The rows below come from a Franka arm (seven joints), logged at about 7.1 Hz.
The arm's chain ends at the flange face. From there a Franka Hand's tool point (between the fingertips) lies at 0.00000 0.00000 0.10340 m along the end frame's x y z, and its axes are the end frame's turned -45 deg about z.
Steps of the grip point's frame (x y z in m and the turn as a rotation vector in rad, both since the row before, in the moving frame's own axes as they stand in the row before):
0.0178, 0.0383, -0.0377, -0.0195, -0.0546, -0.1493
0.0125, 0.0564, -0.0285, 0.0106, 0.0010, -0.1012
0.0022, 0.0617, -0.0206, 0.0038, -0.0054, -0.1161
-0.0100, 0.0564, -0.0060, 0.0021, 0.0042, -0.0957
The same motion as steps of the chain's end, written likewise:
0.0418, 0.0089, -0.0375, -0.0524, -0.0248, -0.1493
0.0495, 0.0319, -0.0285, 0.0082, -0.0068, -0.1012
0.0458, 0.0419, -0.0206, -0.0011, -0.0065, -0.1161
0.0327, 0.0474, -0.0060, 0.0045, 0.0015, -0.0957

